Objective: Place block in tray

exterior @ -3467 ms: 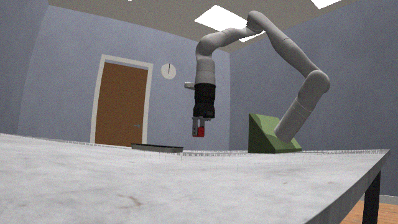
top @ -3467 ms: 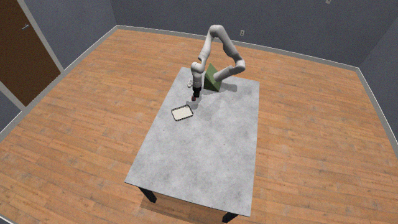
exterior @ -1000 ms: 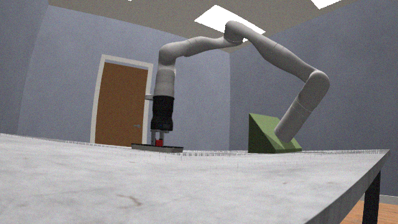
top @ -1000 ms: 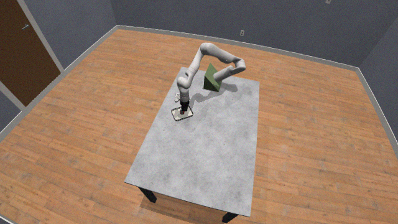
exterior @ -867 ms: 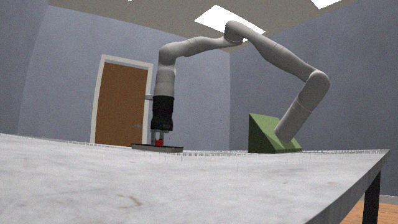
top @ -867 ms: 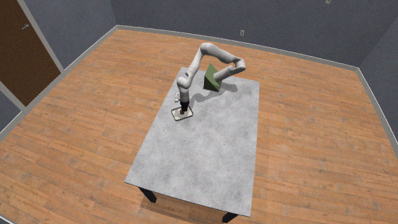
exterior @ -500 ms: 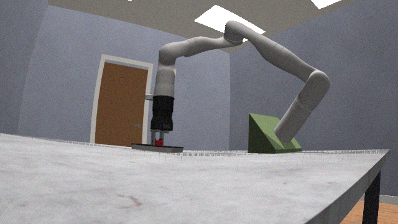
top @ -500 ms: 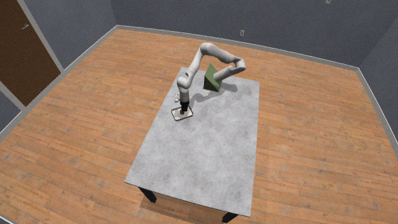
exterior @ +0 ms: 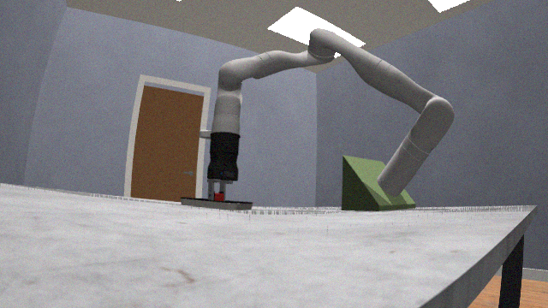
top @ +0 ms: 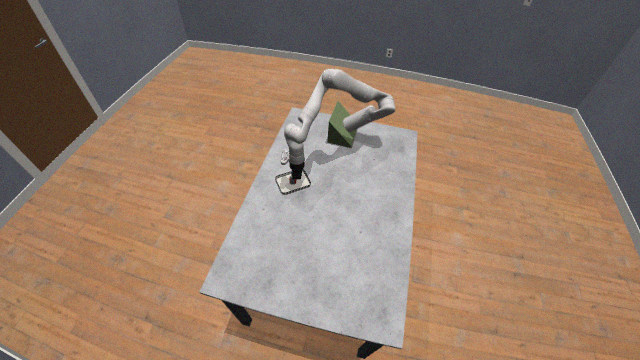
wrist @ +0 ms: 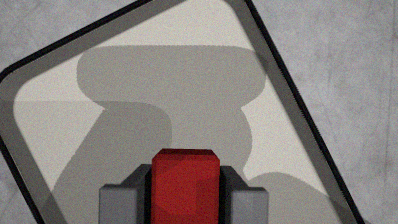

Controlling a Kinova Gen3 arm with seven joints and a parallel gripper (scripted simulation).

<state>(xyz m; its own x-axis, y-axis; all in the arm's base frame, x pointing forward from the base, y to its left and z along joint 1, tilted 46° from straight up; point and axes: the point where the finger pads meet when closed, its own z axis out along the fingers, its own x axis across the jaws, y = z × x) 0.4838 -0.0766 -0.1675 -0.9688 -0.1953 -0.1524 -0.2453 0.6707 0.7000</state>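
Now: hand right at the red block. Also, from my hand: white tray: 10 mm below.
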